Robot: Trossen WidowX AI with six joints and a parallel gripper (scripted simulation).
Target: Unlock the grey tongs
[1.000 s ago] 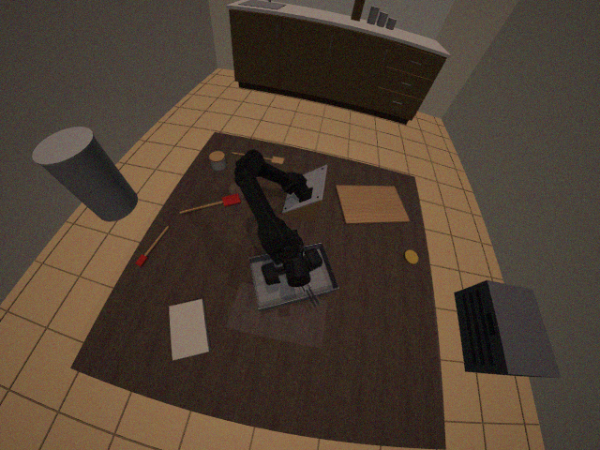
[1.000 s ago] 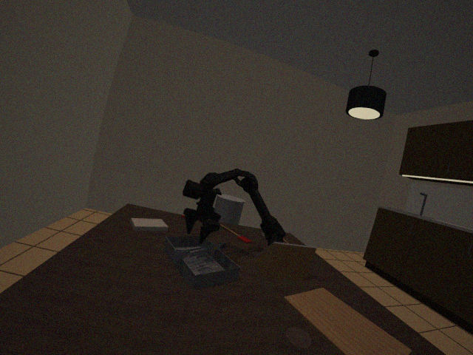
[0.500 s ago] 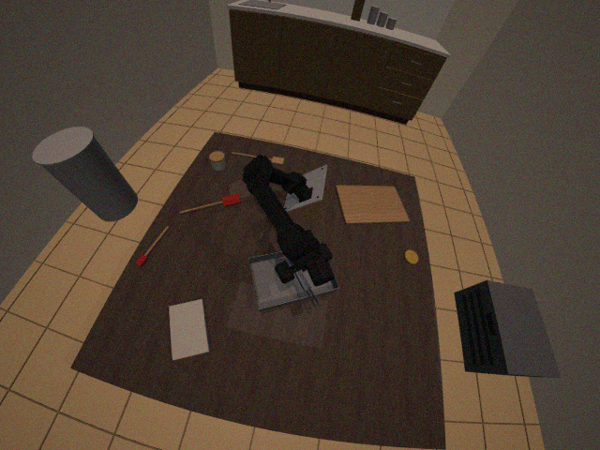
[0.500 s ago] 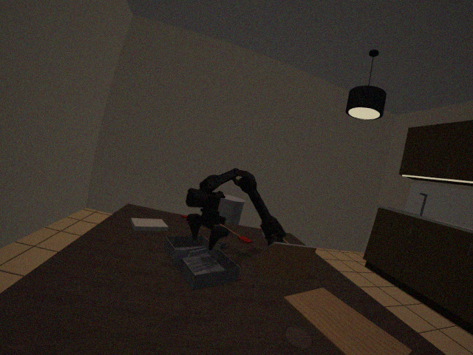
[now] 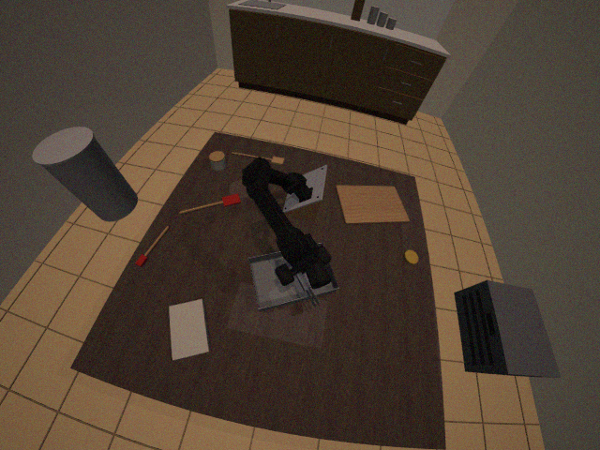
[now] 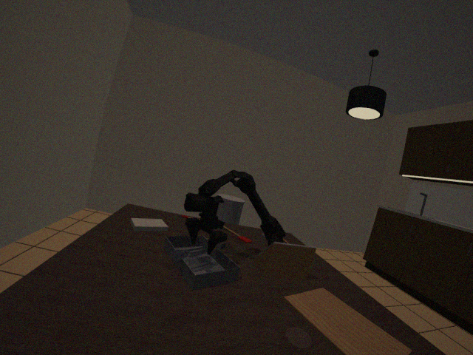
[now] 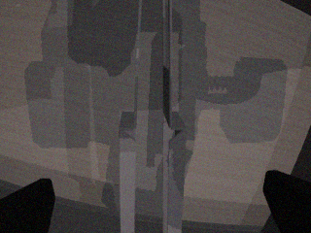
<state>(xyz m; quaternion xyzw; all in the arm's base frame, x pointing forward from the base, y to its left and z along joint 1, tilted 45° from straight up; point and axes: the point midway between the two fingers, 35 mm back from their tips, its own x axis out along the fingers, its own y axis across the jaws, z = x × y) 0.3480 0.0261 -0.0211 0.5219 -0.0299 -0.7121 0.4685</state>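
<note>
Now: gripper tip 5 cm above the grey roasting tin and 3 cm to the left of it. The rest, counted from my gripper tip: yellow lock piece 7 cm behind, 5 cm to the right, 1 cm below; then white block 35 cm to the right, 26 cm ahead, 7 cm below; then wooden board 47 cm behind, 32 cm to the left, 7 cm below.
</note>
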